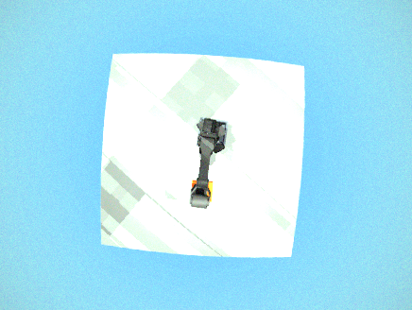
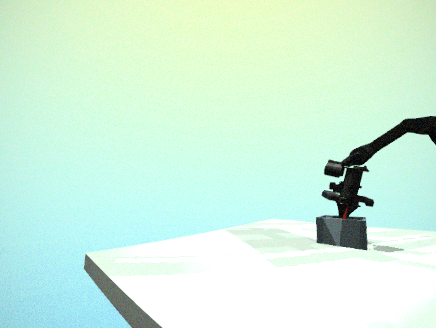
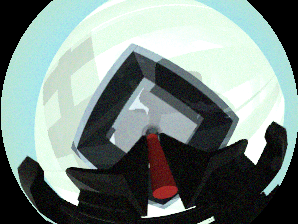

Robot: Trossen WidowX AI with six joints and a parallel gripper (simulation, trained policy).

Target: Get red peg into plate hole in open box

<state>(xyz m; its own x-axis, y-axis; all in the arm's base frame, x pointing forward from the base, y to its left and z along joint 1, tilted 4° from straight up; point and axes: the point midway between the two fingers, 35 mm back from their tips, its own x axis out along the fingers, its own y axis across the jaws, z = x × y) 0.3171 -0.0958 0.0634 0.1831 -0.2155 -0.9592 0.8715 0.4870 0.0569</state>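
My gripper tip is 20 mm below the red peg, 10 mm to the right of it and 10 mm past it. Round my gripper tip: grey box: 70 mm below; grey plate: 50 mm below.
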